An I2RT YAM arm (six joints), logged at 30 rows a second.
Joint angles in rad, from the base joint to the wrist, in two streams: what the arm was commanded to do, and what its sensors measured. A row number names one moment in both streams.
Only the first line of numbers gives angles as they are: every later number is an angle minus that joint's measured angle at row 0.
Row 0, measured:
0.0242, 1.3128, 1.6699, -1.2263, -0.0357, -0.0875
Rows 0 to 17, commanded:
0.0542, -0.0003, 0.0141, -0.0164, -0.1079, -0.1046
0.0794, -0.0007, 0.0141, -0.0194, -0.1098, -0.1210
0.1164, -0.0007, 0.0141, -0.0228, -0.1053, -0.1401
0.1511, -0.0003, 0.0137, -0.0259, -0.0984, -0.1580
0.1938, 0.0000, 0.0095, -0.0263, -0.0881, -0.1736
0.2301, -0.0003, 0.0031, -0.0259, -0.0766, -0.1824
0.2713, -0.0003, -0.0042, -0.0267, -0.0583, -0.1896
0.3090, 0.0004, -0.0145, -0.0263, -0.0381, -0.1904
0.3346, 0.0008, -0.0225, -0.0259, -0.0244, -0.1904
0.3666, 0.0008, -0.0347, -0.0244, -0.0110, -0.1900
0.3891, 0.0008, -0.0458, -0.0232, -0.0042, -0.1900
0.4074, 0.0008, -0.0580, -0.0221, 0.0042, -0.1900
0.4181, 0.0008, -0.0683, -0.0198, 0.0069, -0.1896
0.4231, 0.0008, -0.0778, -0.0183, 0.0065, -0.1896
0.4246, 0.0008, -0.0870, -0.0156, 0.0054, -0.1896
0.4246, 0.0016, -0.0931, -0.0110, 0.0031, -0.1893
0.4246, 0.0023, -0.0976, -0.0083, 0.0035, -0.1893
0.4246, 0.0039, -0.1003, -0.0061, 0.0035, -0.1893
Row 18, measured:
0.4216, 0.0012, -0.0862, -0.0141, -0.0183, -0.1706
